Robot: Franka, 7 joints.
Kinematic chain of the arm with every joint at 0, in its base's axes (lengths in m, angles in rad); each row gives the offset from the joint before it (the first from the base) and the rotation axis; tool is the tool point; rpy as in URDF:
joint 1: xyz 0 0 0.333 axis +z
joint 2: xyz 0 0 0 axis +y
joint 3: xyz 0 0 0.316 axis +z
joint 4: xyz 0.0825 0 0 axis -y
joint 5: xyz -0.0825 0 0.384 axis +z
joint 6: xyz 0 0 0 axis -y
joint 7: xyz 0.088 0 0 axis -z
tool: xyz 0 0 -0.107 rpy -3.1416 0 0
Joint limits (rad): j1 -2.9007..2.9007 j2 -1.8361..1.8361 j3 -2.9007..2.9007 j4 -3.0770..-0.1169 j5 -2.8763..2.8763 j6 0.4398..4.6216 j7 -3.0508..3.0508
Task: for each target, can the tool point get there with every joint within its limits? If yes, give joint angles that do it. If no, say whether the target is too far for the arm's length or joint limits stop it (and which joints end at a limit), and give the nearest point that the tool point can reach.
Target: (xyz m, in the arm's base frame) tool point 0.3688 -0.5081 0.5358
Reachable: yes | joints -0.9209 0.4117 -0.2776 -1.3333 1.1263 1.0997 -2.1473
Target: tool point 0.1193 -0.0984 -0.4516
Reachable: no: joint limits stop it (at a limit: joint 2) | nearest point 0.1355 -0.1118 -0.3498 | short by 0.104 m
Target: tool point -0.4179 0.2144 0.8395
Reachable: yes | joints 0.8322 0.5368 2.1197 -1.5524 1.1299 1.8169 -2.3528
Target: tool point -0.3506 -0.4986 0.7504
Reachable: yes | joints 0.6486 -1.0627 -0.4093 -0.3409 1.6694 3.9524 2.0880
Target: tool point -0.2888 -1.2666 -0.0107
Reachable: no: too far | nearest point -0.1844 -0.8086 0.1136 | short by 0.486 m
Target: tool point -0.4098 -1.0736 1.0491
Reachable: no: too far | nearest point -0.2596 -0.6802 0.7867 | short by 0.496 m
